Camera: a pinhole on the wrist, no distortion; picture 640 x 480 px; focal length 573.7 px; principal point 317.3 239.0 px. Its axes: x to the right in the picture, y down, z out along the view. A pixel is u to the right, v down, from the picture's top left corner.
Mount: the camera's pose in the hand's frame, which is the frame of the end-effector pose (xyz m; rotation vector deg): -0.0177 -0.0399 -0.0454 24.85 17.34 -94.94
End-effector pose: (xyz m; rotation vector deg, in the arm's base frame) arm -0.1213 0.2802 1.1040 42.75 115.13 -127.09
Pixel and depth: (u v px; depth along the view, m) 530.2 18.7 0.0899
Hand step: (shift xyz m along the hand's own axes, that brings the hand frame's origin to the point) -0.0646 -0.1045 0.0180
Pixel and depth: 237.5 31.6 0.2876
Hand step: -0.1473 -0.1170 0.2237
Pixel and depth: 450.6 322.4 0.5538
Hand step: -0.0089 -0.4082 0.3951
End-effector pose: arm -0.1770 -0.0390 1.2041 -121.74 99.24 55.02
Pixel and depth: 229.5 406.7 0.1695
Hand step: 0.0159 -0.0979 0.1200
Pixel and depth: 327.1 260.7 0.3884
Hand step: -0.0449 -0.2184 0.2989
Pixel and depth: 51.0 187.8 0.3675
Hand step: -0.0728 -0.0455 0.3573
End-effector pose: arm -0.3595 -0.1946 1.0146 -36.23 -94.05 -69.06
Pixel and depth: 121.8 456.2 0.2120
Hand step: 0.0462 -0.0795 0.1803
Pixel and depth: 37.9 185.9 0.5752
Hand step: -0.1046 -0.0367 0.5907
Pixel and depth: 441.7 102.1 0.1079
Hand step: -0.0568 -0.1047 0.0390
